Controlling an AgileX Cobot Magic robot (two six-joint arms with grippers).
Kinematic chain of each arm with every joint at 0, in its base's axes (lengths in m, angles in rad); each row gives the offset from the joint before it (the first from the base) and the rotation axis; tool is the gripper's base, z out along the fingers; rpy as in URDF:
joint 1: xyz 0 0 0.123 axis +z
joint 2: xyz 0 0 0 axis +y
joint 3: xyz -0.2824 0 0.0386 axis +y
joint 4: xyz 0.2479 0 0.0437 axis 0.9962 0 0.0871
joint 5: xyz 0 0 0 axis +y
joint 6: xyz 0.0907 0 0.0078 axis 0.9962 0 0.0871
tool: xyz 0 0 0 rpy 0 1.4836 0
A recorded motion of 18 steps. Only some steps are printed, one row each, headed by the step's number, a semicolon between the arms.
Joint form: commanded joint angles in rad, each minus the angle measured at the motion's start. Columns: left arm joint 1, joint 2, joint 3, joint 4, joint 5, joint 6; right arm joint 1, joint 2, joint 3, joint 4, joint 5, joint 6.
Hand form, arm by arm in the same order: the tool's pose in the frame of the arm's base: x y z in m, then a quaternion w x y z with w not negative. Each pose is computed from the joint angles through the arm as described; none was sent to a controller.
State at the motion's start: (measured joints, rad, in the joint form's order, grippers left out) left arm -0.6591 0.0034 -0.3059 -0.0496 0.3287 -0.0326; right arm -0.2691 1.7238 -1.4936 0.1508 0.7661 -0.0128
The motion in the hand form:
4: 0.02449 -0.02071 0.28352 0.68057 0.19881 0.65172 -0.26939; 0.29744 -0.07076 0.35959 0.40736 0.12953 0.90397 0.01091
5: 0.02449 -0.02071 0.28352 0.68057 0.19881 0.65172 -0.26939; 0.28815 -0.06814 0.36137 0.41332 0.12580 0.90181 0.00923
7: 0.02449 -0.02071 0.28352 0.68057 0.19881 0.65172 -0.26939; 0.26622 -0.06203 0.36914 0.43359 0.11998 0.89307 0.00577
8: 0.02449 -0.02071 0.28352 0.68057 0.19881 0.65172 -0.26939; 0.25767 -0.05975 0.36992 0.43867 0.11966 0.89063 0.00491
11: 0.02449 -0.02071 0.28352 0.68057 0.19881 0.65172 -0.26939; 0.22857 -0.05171 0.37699 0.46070 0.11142 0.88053 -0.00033
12: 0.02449 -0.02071 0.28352 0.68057 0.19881 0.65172 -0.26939; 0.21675 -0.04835 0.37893 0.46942 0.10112 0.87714 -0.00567
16: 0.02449 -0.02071 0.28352 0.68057 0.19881 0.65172 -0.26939; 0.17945 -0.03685 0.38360 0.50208 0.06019 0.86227 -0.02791
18: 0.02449 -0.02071 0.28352 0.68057 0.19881 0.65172 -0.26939; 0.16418 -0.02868 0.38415 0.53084 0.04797 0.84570 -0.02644
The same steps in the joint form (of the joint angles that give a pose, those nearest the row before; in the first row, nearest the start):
4: 0.0018 -0.0034 0.0035 -0.0005 -0.0103 -0.0018; 0.0020 -0.3335 0.2271 0.0228 -0.0582 -0.0522
5: 0.0018 -0.0034 0.0035 -0.0005 -0.0103 -0.0018; 0.0021 -0.3699 0.2574 0.0254 -0.0649 -0.0611
7: 0.0018 -0.0034 0.0035 -0.0005 -0.0103 -0.0018; 0.0020 -0.4577 0.3142 0.0303 -0.0785 -0.0730
8: 0.0018 -0.0034 0.0035 -0.0005 -0.0103 -0.0018; 0.0020 -0.4910 0.3407 0.0303 -0.0831 -0.0730
11: 0.0018 -0.0034 0.0035 -0.0005 -0.0103 -0.0018; 0.0020 -0.6054 0.4077 0.0321 -0.0853 -0.0860
12: 0.0018 -0.0034 0.0035 -0.0005 -0.0103 -0.0018; 0.0020 -0.6521 0.4347 0.0343 -0.0853 -0.1078
16: 0.0018 -0.0034 0.0035 -0.0005 -0.0103 -0.0018; 0.0078 -0.8042 0.5172 0.0393 -0.0923 -0.1898
18: 0.0018 -0.0034 0.0035 -0.0005 -0.0103 -0.0018; 0.0318 -0.8780 0.5657 0.0493 -0.1338 -0.1997

